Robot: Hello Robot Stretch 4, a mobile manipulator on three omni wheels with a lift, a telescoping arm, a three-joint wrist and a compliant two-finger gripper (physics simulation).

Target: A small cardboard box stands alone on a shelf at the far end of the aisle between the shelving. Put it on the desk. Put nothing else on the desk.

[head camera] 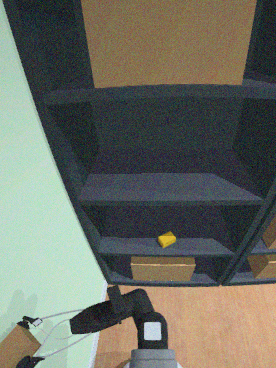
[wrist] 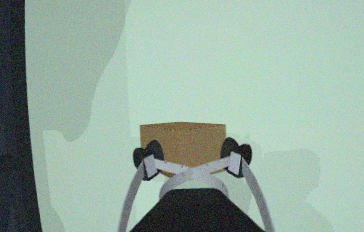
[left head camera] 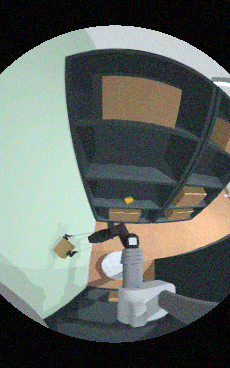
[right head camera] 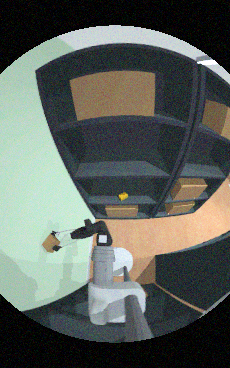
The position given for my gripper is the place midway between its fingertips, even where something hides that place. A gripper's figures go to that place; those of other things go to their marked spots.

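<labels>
There's a small cardboard box [wrist: 190, 144] that's 21 cm from the lens, and my gripper [wrist: 192, 151] is 26 cm from the lens.
</labels>
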